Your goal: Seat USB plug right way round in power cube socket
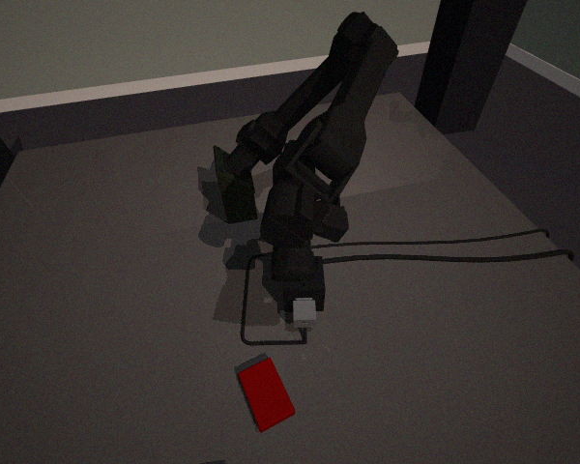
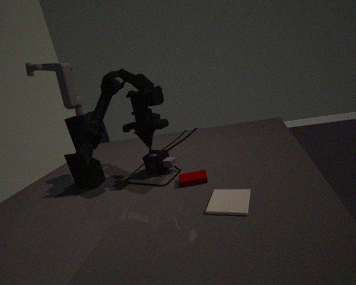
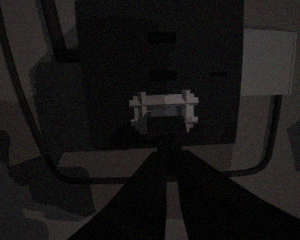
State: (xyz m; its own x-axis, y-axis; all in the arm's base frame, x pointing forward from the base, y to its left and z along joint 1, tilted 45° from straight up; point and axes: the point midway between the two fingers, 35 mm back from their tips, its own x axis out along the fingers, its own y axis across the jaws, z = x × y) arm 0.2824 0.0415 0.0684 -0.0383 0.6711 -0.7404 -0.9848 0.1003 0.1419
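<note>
Now: the USB plug 2 cm below my gripper tip. From my gripper tip the other things lie so: white flat pad (31 cm ahead, 20 cm to the right, 11 cm below); red block (18 cm ahead, 10 cm below, 8 cm to the right).
</note>
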